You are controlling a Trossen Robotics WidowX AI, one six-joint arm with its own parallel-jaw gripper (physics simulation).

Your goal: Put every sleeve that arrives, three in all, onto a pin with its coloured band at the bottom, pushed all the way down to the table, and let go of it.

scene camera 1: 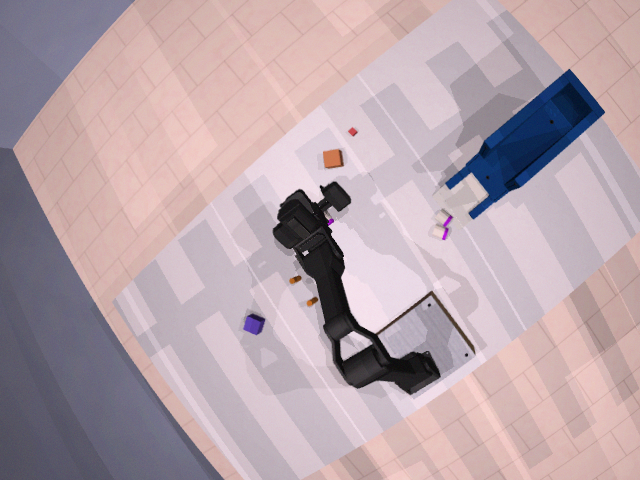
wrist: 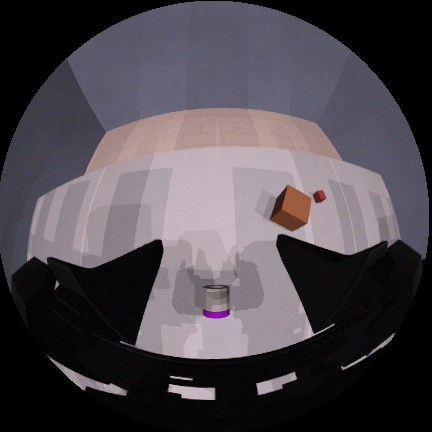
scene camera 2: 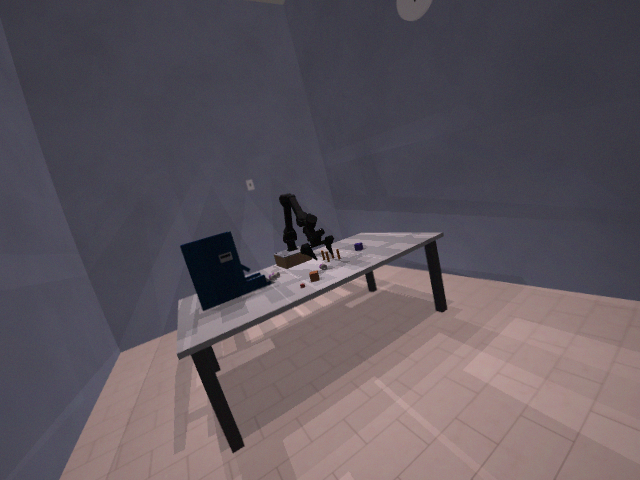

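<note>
A whitish sleeve with a purple band [scene camera 1: 330,221] [scene camera 2: 323,266] [wrist: 216,300] lies on its side on the table. The arm hides most of it in scene camera 1. My gripper [scene camera 1: 312,217] [scene camera 2: 323,256] [wrist: 220,243] is open and empty above the table; in the wrist view the sleeve is centred sideways between its spread fingers, band towards the palm. Two more banded sleeves, one [scene camera 1: 443,217] beside another [scene camera 1: 440,231], lie at the chute's mouth. Two orange-brown pins, one [scene camera 1: 295,279] and another [scene camera 1: 312,301], stand bare beside the forearm; several pins show in scene camera 2.
An orange block [scene camera 1: 332,158] [scene camera 2: 314,275] [wrist: 291,208] and a small red cube [scene camera 1: 352,131] [scene camera 2: 302,285] [wrist: 319,196] lie beyond the gripper. A purple block [scene camera 1: 253,324] [scene camera 2: 358,246] lies past the pins. A tall blue chute [scene camera 1: 527,110] [scene camera 2: 211,268] and a brown-sided box [scene camera 2: 292,259] stand on the table.
</note>
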